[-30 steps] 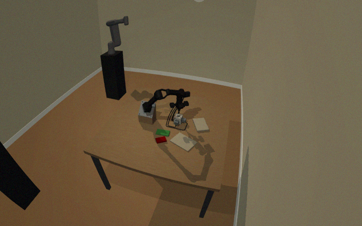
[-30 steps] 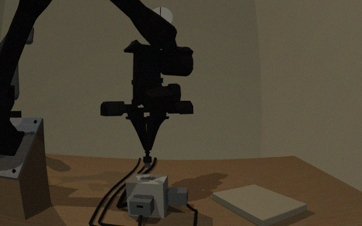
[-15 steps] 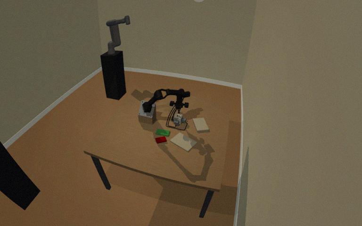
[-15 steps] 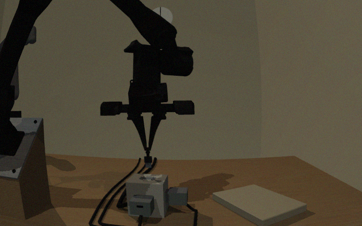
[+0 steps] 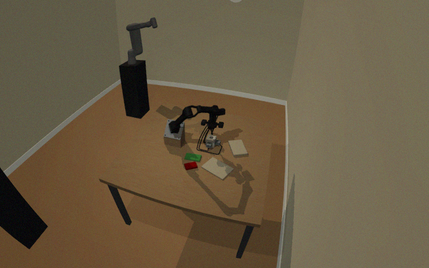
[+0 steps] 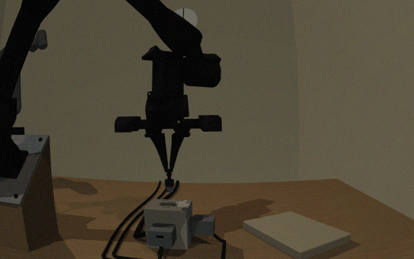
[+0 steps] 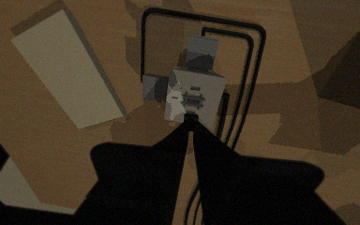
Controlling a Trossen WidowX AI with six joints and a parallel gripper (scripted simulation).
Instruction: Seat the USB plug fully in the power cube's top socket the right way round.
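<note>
My gripper tip is now 2 cm above the USB plug. Round my gripper tip: red block (8 cm behind, 33 cm to the right, 13 cm below); then green block (10 cm behind, 22 cm to the right, 13 cm below); then pale flat book (24 cm ahead, 1 cm to the left, 13 cm below).
</note>
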